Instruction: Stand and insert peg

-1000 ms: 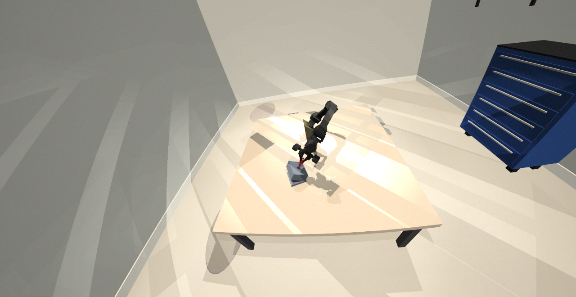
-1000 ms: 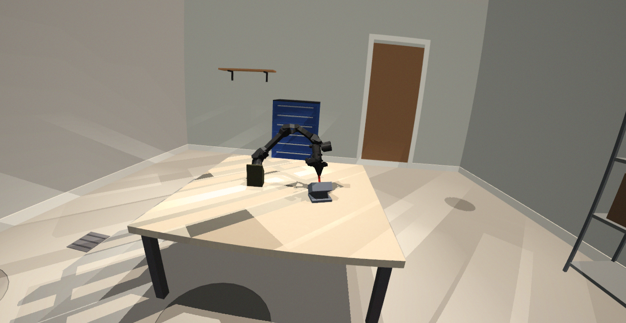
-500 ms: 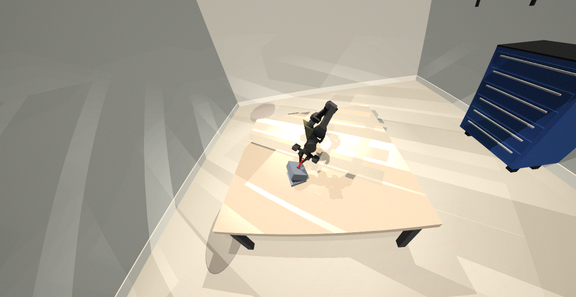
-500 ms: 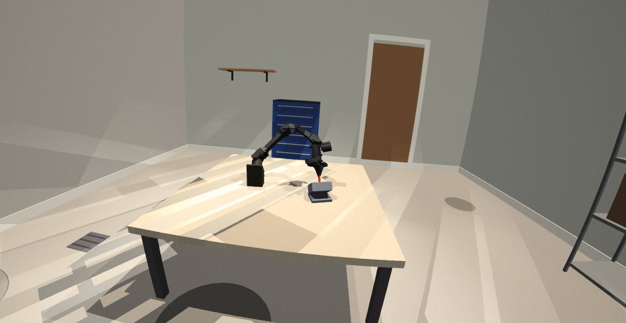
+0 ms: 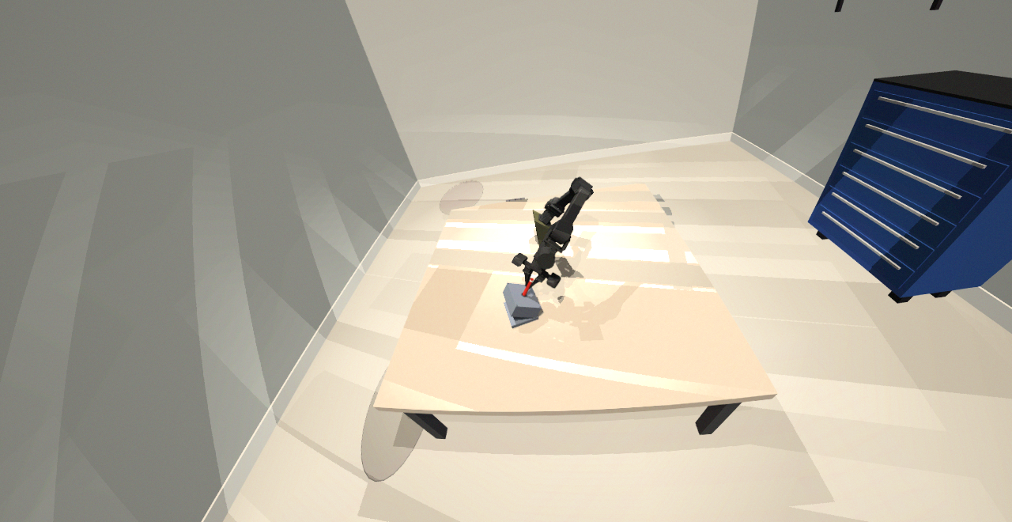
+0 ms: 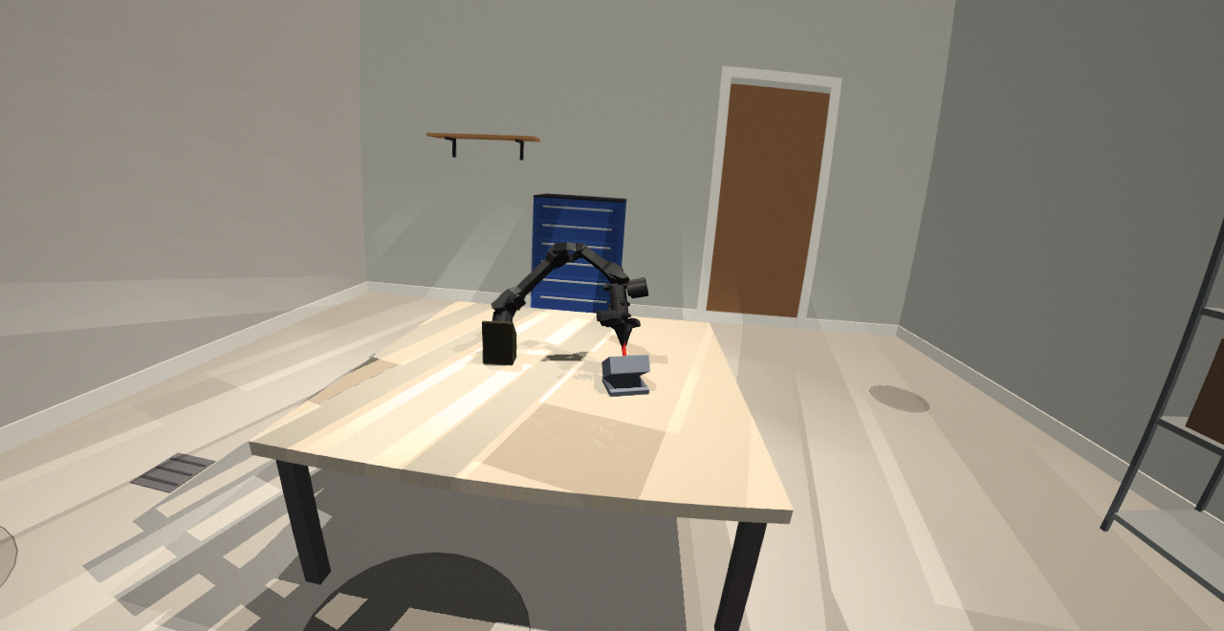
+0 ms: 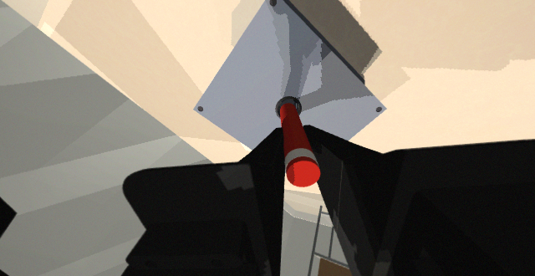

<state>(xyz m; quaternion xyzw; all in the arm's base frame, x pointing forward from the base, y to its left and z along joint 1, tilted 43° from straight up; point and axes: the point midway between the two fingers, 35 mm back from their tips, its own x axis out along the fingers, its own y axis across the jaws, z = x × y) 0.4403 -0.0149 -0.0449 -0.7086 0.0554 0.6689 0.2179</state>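
My gripper tip is 6 cm above the grey sloped panel, 3 cm to the left of it and 1 cm short of it. Round my gripper tip: red peg: 1 cm to the left, 1 cm above.
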